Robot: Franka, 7 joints.
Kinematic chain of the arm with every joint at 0, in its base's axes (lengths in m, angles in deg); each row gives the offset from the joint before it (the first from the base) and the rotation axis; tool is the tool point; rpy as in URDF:
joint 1: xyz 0 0 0.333 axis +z
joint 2: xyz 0 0 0 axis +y
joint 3: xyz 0 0 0.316 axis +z
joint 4: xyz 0.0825 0 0 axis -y
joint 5: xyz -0.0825 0 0.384 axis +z
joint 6: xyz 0 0 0 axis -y
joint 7: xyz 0.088 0 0 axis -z
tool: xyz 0 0 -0.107 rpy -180 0 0
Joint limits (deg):
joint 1: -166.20..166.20
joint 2: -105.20..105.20
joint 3: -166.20..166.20
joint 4: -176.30..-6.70
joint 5: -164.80..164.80
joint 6: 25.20..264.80
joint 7: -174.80..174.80
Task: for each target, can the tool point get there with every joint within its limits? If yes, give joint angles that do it. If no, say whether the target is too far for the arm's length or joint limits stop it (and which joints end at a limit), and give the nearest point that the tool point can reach.
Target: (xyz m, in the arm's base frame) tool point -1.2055 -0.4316 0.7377
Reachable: no: too far | nearest point -0.7701 -0.2757 0.5915 | short by 0.485 m
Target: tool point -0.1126 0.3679 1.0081
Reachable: yes | joints -55.76 -15.88 107.71 -26.59 108.65 66.76 -34.33
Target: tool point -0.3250 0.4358 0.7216
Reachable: yes | joints 14.15 18.36 119.61 -111.58 -17.99 186.06 -129.26
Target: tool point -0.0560 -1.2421 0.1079
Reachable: no: too far | nearest point -0.0380 -0.8433 0.1802 | short by 0.406 m
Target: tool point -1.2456 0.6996 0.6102
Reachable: no: too far | nearest point -0.7343 0.4124 0.4964 | short by 0.597 m
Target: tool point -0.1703 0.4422 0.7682
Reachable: yes | joints 19.51 35.82 111.51 -84.98 38.11 81.97 -80.60
